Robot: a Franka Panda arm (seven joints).
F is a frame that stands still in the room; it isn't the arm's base.
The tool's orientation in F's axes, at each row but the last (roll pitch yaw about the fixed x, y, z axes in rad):
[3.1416 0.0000 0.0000]
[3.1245 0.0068 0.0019]
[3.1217 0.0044 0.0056]
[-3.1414 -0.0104 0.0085]
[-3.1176 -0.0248 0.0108]
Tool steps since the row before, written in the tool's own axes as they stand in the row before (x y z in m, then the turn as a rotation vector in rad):
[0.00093 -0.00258 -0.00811 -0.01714 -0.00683 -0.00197]
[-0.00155 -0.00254 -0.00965 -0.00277 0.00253 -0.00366]
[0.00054 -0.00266 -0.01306 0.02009 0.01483 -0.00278]
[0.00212 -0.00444 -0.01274 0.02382 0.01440 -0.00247]
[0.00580 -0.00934 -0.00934 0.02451 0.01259 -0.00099]
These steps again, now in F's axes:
[0.00093 0.00258 0.00811 -0.01714 0.00683 0.00197]
[-0.00149 0.00270 0.00962 -0.00274 -0.00247 0.00372]
[0.00058 0.00292 0.01300 0.02019 -0.01466 0.00299]
[0.00195 0.00445 0.01276 0.02391 -0.01420 0.00271]
[0.00546 0.00917 0.00970 0.02462 -0.01234 0.00130]

